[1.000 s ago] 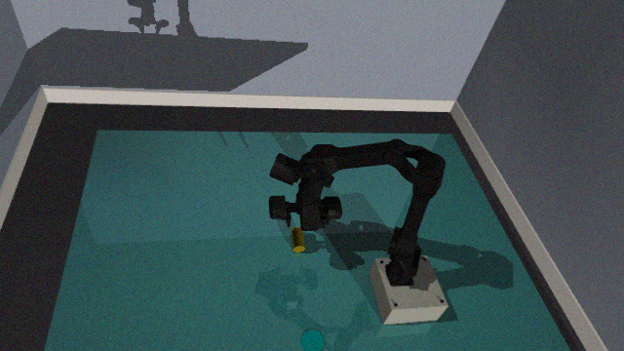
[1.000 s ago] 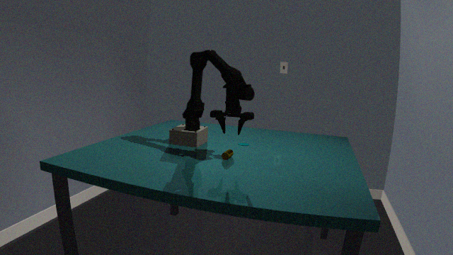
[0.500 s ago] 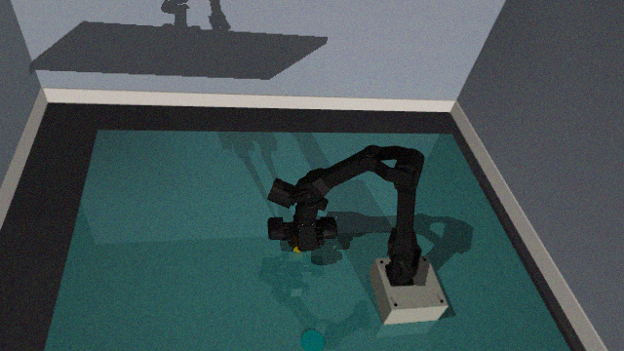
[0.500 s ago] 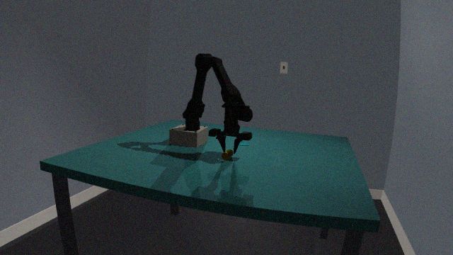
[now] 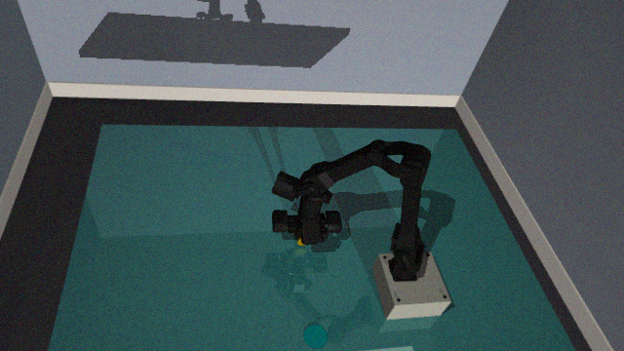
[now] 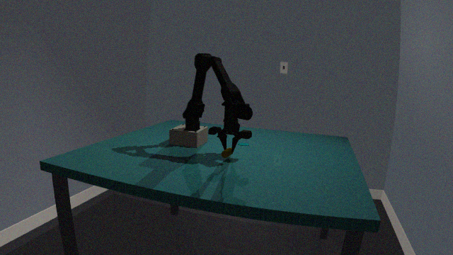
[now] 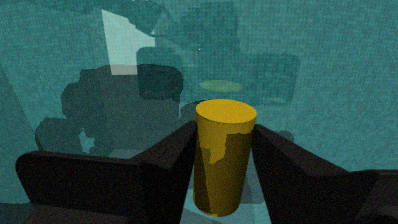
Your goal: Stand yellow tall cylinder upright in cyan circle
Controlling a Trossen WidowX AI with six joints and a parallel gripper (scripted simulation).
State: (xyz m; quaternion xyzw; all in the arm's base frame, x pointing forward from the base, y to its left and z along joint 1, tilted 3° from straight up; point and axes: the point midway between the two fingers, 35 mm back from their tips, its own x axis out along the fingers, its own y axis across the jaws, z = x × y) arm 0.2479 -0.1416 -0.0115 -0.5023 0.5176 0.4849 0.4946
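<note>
Now: gripper tip 10 mm past the cyan circle, 270 mm to the right of it and 20 mm above it. The rest, counted from my gripper tip: yellow tall cylinder (20 mm to the right).
</note>
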